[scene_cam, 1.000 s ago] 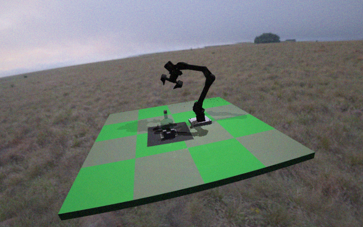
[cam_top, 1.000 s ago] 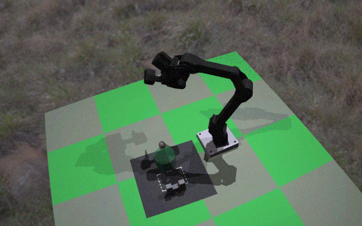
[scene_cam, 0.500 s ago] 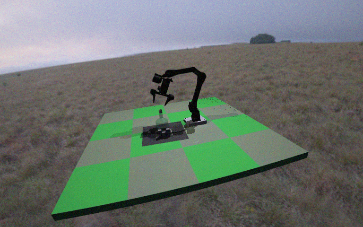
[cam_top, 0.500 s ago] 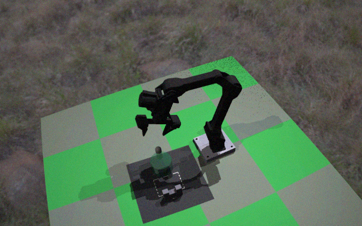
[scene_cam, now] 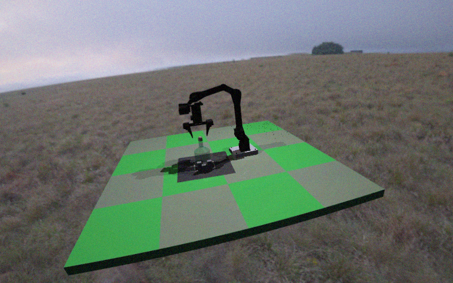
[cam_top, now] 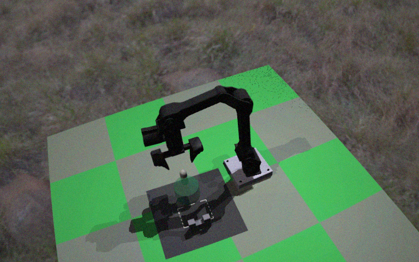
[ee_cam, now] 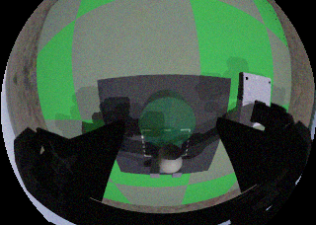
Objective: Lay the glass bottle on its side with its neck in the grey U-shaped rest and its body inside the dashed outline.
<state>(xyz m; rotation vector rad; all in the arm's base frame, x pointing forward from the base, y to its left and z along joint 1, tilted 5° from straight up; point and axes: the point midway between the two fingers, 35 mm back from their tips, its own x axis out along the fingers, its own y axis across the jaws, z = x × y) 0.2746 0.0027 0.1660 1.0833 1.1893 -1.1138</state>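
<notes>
Now: the green glass bottle 50 mm below my gripper tip and 40 mm to the left of it. From my gripper tip the other things lie so: dark mat: 140 mm below, 120 mm to the left, 10 mm behind.
</notes>
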